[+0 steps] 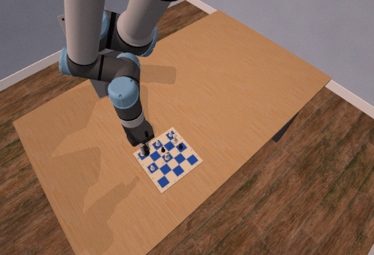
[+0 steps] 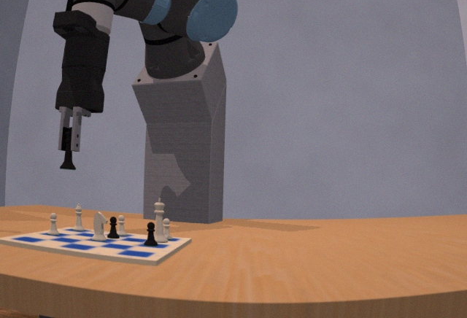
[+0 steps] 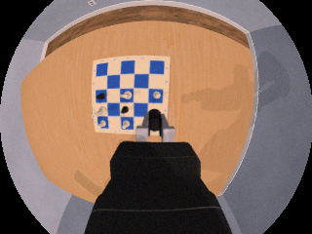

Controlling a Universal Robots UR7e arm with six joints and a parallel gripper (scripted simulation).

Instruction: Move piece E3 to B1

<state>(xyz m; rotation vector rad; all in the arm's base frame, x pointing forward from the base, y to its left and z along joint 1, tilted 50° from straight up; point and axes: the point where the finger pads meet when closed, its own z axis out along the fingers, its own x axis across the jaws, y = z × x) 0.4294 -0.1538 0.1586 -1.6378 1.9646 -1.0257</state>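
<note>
The chessboard lies 150 mm below my hand, 60 mm to the left of it and 50 mm ahead of it. The rest, counted from my hand: white king 140 mm to the left, 110 mm below, 30 mm ahead; then black piece 10 mm below.
</note>
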